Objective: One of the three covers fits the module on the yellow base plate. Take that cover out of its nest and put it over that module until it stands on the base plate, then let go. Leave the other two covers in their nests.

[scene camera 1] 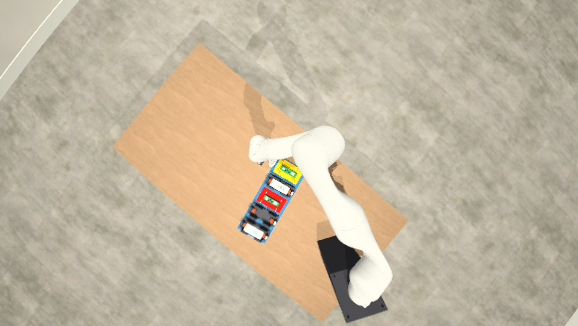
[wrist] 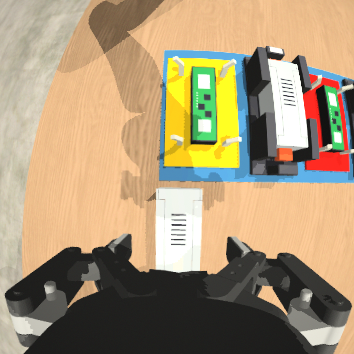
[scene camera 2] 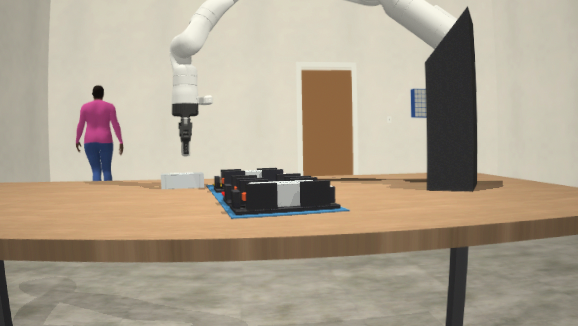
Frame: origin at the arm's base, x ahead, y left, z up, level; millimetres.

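Seen in the pictures: gripper, between the fingertips: [wrist: 178, 246] [scene camera 2: 185, 156]; arm's base, origin of its link: [scene camera 2: 452, 40].
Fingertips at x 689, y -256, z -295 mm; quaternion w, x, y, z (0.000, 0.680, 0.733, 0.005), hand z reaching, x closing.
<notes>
Pixels of each thing's top centre, then the offset from my fingertips to it. "pt": a spot on its surface instead. Level surfaces: height alone.
- white cover, centre of its top: [wrist: 177, 239] [scene camera 2: 182, 173] 0 mm left, 12 mm ahead, 49 mm down
- green module, a spot on its surface: [wrist: 211, 95] [scene camera 1: 288, 173] pt 27 mm left, 174 mm back, 63 mm down
- dark nest, a spot on its surface: [scene camera 1: 262, 213] pt 336 mm left, 182 mm back, 79 mm down
- red plate, a spot on its surface: [wrist: 327, 162] pt 234 mm left, 109 mm back, 83 mm down
- blue mat, height of its surface: 87 mm down
The white cover [scene camera 2: 182, 181] [wrist: 180, 205] stands on the wooden table top beside the blue mat, off the yellow base plate [scene camera 1: 296, 177] [wrist: 205, 157]. My gripper [scene camera 2: 185, 152] [wrist: 178, 246] is open and empty, above the cover and apart from it; in scene camera 1 the arm mostly hides it. The green module [scene camera 1: 288, 171] [wrist: 211, 95] on the yellow plate is uncovered, with white posts around it. Two other white covers sit in black nests: one cover [scene camera 1: 279, 186] [wrist: 287, 105] between the yellow and red plates, the other cover [scene camera 1: 254, 231] [scene camera 2: 289, 194] at the mat's far end.
A dark nest [scene camera 1: 262, 213] without a cover lies between the red plate [scene camera 1: 265, 194] [wrist: 327, 162] and the end nest. The red plate bears a green module and white posts. The nests' black walls rise above the blue mat [scene camera 2: 240, 216] [wrist: 200, 174]. A tall black panel [scene camera 2: 450, 110] stands on the table.
</notes>
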